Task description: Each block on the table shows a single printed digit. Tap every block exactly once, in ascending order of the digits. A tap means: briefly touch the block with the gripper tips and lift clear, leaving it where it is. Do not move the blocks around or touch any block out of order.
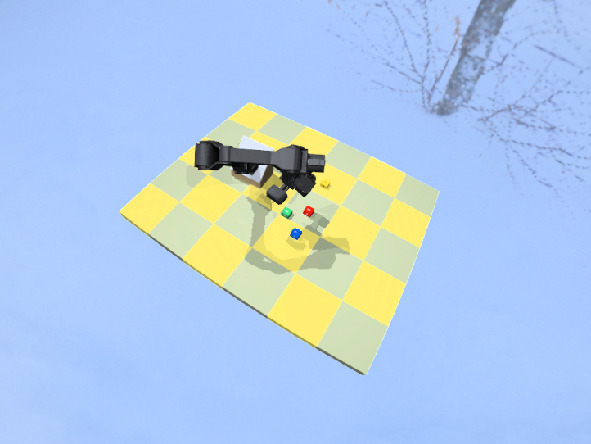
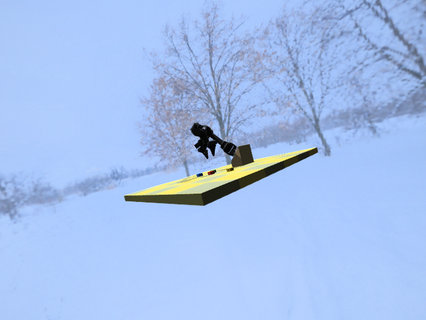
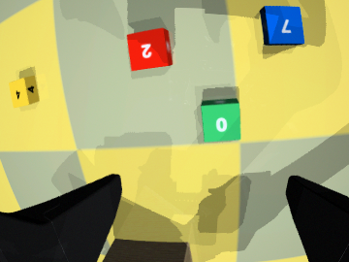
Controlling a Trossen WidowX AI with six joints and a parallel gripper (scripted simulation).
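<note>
My gripper tip is now 100 mm above the green block and 10 mm to the left of it. Round my gripper tip: blue block 100 mm below, 90 mm ahead, 60 mm to the right; then red block 100 mm below, 60 mm ahead, 50 mm to the left; then yellow block 220 mm to the left, 100 mm below, 40 mm ahead.
</note>
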